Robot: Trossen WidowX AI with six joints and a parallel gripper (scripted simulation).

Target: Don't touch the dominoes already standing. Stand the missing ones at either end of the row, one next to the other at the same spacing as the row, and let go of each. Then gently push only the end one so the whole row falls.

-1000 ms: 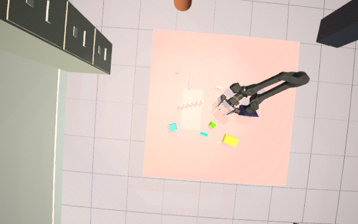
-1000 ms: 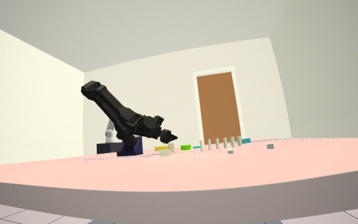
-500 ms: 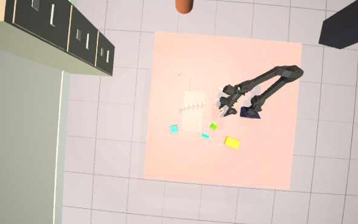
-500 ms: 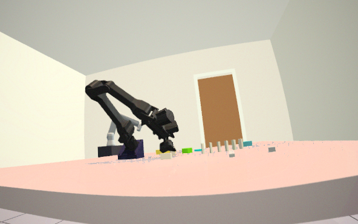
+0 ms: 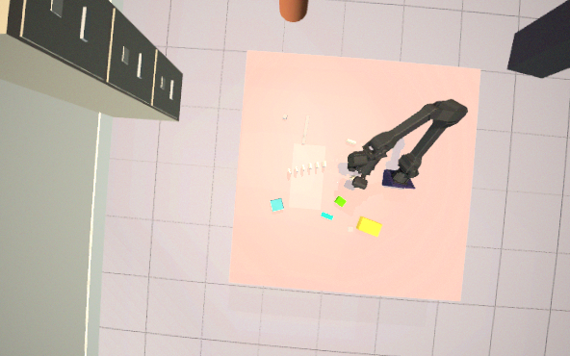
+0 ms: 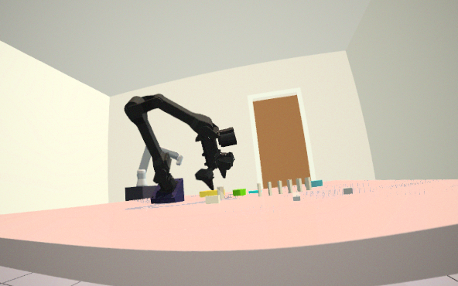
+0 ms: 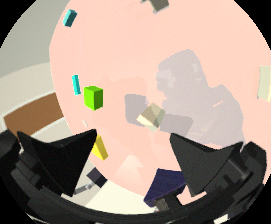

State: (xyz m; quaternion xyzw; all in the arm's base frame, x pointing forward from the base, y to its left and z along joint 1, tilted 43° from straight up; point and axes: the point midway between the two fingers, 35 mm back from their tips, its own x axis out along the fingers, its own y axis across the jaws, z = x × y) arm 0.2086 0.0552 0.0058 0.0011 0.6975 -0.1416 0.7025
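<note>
The green block is 4 cm ahead of my gripper tip, 13 cm to the left of it and 5 cm below it. Round my gripper tip: small cyan block (9 cm ahead, 22 cm to the left, 5 cm below); then thin strip (31 cm ahead, 21 cm to the right, 6 cm below); then yellow block (14 cm behind, 22 cm to the left, 5 cm below).
</note>
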